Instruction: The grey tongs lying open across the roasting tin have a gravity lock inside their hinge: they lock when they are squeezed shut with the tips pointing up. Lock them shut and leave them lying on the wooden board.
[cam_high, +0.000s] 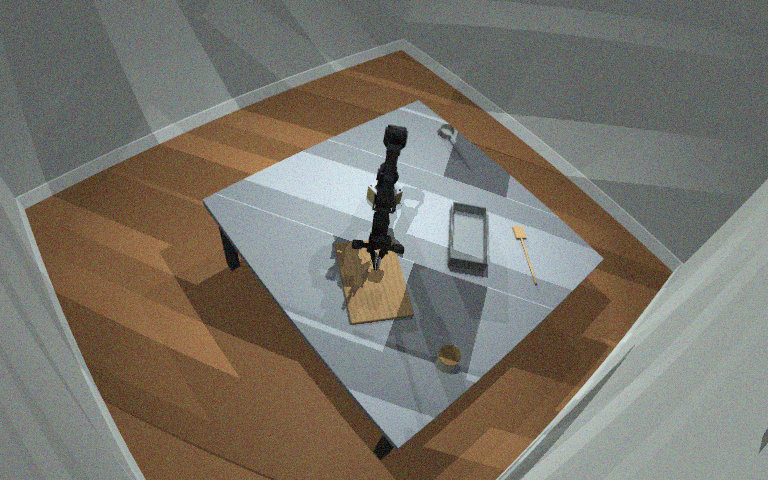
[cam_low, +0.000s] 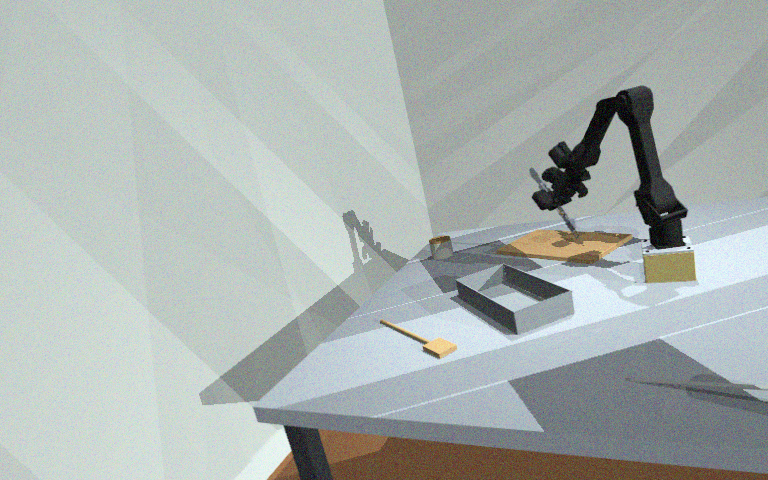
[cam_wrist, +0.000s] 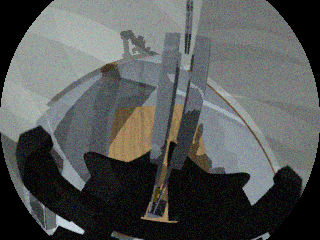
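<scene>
My gripper tip is now 2 cm past the wooden board, 3 cm to the right of it and 12 cm above it. The rest, counted from my gripper tip: grey roasting tin (14 cm ahead, 46 cm to the left, 10 cm below); small wooden cup (40 cm ahead, 6 cm to the right, 9 cm below).
</scene>
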